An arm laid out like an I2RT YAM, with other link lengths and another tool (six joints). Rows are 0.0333 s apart.
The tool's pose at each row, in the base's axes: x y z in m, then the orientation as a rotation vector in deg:
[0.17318, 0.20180, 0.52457, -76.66, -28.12, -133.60]
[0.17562, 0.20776, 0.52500, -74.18, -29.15, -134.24]
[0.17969, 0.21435, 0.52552, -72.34, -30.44, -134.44]
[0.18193, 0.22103, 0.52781, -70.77, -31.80, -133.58]
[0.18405, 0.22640, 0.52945, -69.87, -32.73, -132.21]
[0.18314, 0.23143, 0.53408, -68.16, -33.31, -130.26]
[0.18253, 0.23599, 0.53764, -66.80, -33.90, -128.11]
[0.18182, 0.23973, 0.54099, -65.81, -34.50, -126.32]
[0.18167, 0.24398, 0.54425, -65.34, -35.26, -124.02]
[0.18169, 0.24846, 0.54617, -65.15, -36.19, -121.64]
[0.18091, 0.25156, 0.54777, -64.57, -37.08, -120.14]
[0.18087, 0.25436, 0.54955, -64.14, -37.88, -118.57]
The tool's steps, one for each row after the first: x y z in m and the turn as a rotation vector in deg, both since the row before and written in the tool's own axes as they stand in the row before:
[-0.00176, -0.00382, 0.00490, 1.09, 1.63, -0.43]
[-0.00269, -0.00342, 0.00643, 1.21, 1.06, -0.38]
[-0.00039, -0.00411, 0.00615, 1.66, 0.67, 0.34]
[-0.00072, -0.00301, 0.00514, 1.45, 0.20, 0.80]
[0.00332, -0.00391, 0.00461, 1.83, 0.73, 1.55]
[0.00221, -0.00345, 0.00413, 1.82, 0.45, 1.64]
[0.00217, -0.00285, 0.00359, 1.53, 0.25, 1.28]
[0.00161, -0.00281, 0.00427, 1.67, -0.25, 1.53]
[0.00028, -0.00293, 0.00389, 1.70, -0.52, 1.46]
[0.00073, -0.00249, 0.00245, 1.42, -0.10, 0.81]
[0.00065, -0.00167, 0.00279, 1.35, -0.20, 0.89]

